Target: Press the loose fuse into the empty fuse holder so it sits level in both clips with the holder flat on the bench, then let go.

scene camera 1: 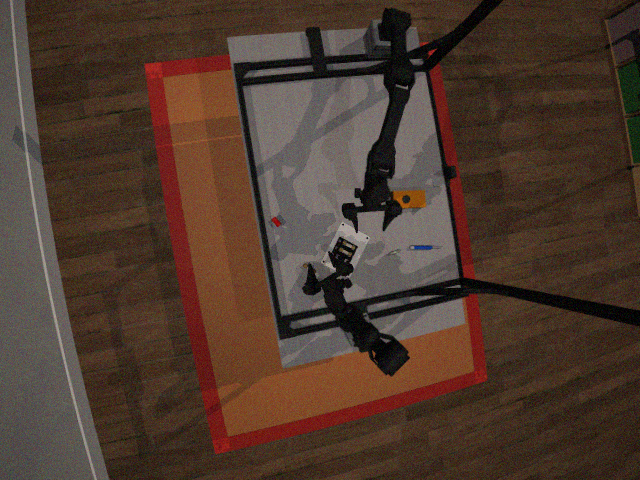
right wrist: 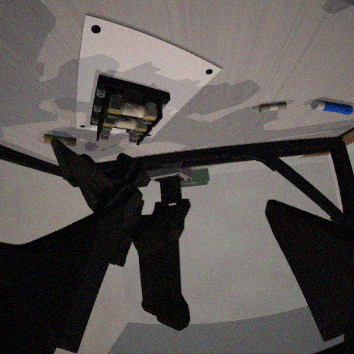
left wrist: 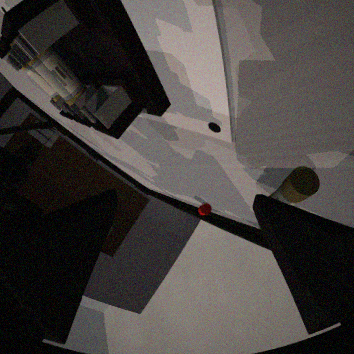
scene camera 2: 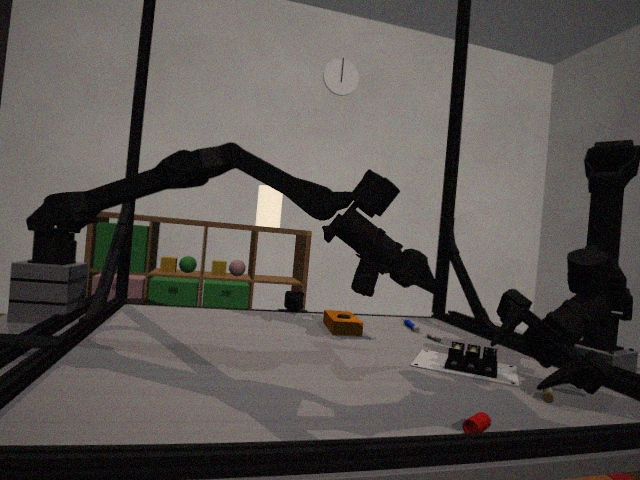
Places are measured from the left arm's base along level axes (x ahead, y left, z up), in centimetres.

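Pixels of known places: left gripper, fingertip midpoint: (scene camera 1: 319,257) (right wrist: 59,145) (left wrist: 187,199) (scene camera 2: 513,365); right gripper, fingertip midpoint: (scene camera 1: 370,231) (right wrist: 196,208) (scene camera 2: 427,287); left arm's base at its link origin: (right wrist: 169,178) (scene camera 2: 598,346); right arm's base at its link origin: (scene camera 1: 387,32) (left wrist: 38,139) (scene camera 2: 52,262).
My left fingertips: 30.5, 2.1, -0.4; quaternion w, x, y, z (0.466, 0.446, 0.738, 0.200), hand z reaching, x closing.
For each thing: its middle in the pictures, then the offset to it from my left fingertips, as dx, dy, dz. "spot": a spot on its surface instead.
- loose fuse at the middle of its body: (left wrist: 285,195) (scene camera 2: 548,392) (right wrist: 60,139) (scene camera 1: 309,268) -2.4, +4.4, -3.0
- white board at a spot on its surface: (right wrist: 150,55) (scene camera 2: 425,359) (scene camera 1: 353,232) spot: +2.4, -15.8, -3.5
- black fuse holder at a spot on its surface: (left wrist: 145,75) spot: -3.5, -5.2, -2.9
- red cylinder at the middle of its body: (scene camera 2: 477,424) (left wrist: 204,209) (scene camera 1: 276,221) +17.9, +8.0, -2.8
- orange block at the middle of its body: (scene camera 2: 342,321) (scene camera 1: 408,199) +4.7, -40.6, -2.0
- small pale cylinder at the middle of its body: (right wrist: 272,106) (scene camera 2: 433,338) (scene camera 1: 394,252) -11.1, -27.2, -3.2
- blue-handled tool at the middle of its body: (right wrist: 342,108) (scene camera 2: 408,323) (scene camera 1: 426,247) -15.4, -40.2, -3.0
The loose fuse (scene camera 1: 306,265) (scene camera 2: 547,395) (right wrist: 61,139), with brass-coloured caps, lies on the bench beside the white board (scene camera 1: 357,238) (scene camera 2: 431,360) (right wrist: 150,55). The black fuse holder (scene camera 1: 355,250) (scene camera 2: 471,364) (left wrist: 145,75) (right wrist: 132,88) stands on the board, with two fuses seated and one empty slot. My left gripper (scene camera 1: 322,260) (scene camera 2: 516,365) (left wrist: 187,199) is open and empty, low between the board's corner and the loose fuse. In the left wrist view one finger partly hides the loose fuse (left wrist: 303,184), which is outside the gap. My right gripper (scene camera 1: 370,229) (right wrist: 196,208) is open and empty above the board's far end.
A red cylinder (scene camera 1: 276,221) (scene camera 2: 476,423) (left wrist: 204,209) lies near the bench edge. An orange block (scene camera 1: 416,198) (scene camera 2: 343,325), a small pale cylinder (scene camera 1: 393,252) (scene camera 2: 433,337) (right wrist: 272,107) and a blue-handled tool (scene camera 1: 421,247) (scene camera 2: 410,324) (right wrist: 336,107) lie beyond the board. Dark frame bars border the bench.
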